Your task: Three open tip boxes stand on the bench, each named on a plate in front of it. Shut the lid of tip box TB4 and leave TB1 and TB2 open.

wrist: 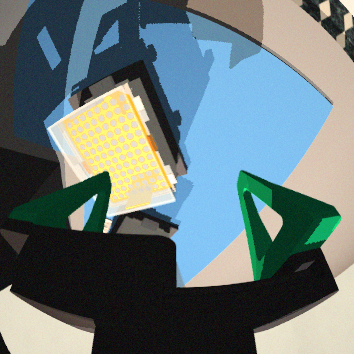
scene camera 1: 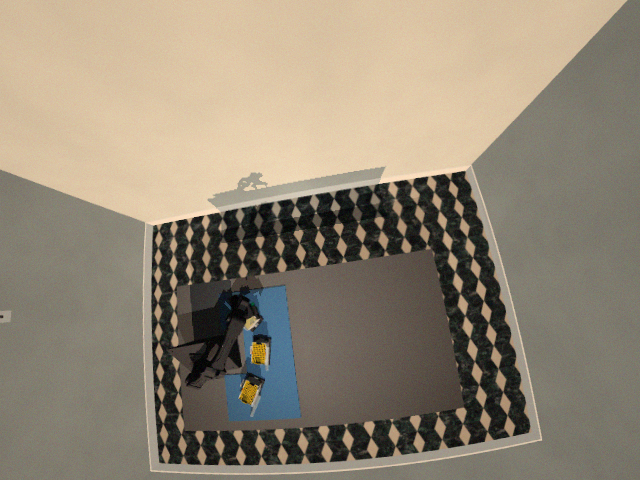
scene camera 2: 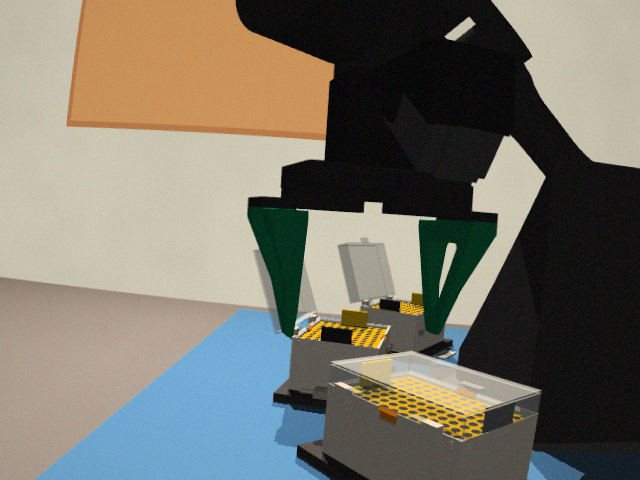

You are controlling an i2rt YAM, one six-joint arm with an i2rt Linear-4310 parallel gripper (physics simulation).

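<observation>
The nearest tip box has its clear lid down over the yellow tip rack. The middle tip box and the far tip box are open. Their clear lids stand up, tilted back; the middle one's is partly behind a green finger. The name plates cannot be read. My gripper is open and empty, with its green fingers wide apart above the boxes. In the wrist view one finger overlaps the nearest box's edge.
The boxes stand on a blue mat on a grey-brown bench. The black arm reaches over the mat from the left in the first scene view. An orange board hangs on the wall behind.
</observation>
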